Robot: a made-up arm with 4 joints.
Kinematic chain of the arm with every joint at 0, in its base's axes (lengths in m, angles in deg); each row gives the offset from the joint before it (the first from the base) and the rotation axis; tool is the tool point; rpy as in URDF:
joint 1: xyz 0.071 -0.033 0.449 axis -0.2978 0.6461 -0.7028
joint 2: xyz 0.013 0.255 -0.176 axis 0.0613 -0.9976 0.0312
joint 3: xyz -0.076 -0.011 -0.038 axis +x
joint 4: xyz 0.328 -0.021 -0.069 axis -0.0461 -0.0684 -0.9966
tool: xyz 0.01 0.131 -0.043 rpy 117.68 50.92 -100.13
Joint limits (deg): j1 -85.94..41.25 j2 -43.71..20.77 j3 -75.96..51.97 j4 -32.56..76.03
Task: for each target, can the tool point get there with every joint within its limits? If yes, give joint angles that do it. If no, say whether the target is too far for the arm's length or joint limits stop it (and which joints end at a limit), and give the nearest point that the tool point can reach.
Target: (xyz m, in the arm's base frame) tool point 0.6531 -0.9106 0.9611
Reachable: no: too far | nearest point 0.3869 -0.1226 0.1696 | short by 1.148 m
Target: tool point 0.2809 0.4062 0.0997
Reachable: yes | joints -36.69 -33.41 -24.14 30.53
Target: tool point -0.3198 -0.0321 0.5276
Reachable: no: joint limits stop it (at a limit: joint 1, joint 2, joint 3) | nearest point -0.1895 0.3475 0.5137 | short by 0.402 m
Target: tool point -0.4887 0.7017 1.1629
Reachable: no: too far | nearest point -0.1305 0.4182 0.6673 | short by 0.674 m
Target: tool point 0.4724 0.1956 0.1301
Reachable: yes | joints 6.99 7.00 1.25 63.63
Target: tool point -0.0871 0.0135 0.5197
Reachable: no: joint limits stop it (at a limit: joint 1, joint 2, joint 3, joint 4) | nearest point -0.1812 0.3451 0.4951 | short by 0.346 m
